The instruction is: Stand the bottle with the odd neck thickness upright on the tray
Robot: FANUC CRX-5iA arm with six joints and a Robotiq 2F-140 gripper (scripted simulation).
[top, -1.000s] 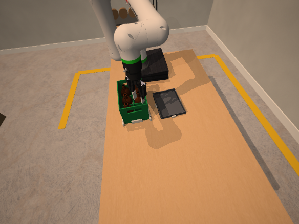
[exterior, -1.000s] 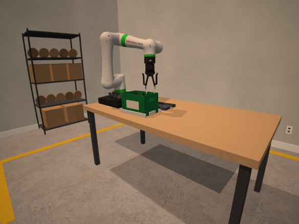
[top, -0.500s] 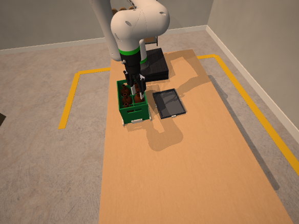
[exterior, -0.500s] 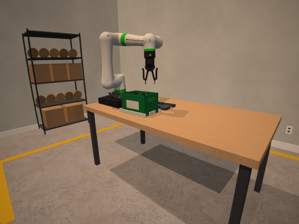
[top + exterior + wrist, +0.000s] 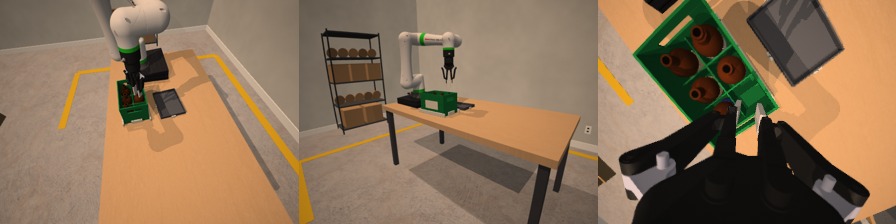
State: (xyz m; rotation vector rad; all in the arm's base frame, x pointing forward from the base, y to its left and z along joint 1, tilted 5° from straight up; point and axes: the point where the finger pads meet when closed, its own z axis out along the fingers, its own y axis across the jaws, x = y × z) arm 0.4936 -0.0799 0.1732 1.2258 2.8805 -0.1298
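The glass bottle is 18 cm behind my hand and 17 cm below it. Also, from my hand: dark grey tray 24 cm below, 22 cm to the left, 5 cm behind; then green crate 17 cm below, 9 cm behind, 4 cm to the right.
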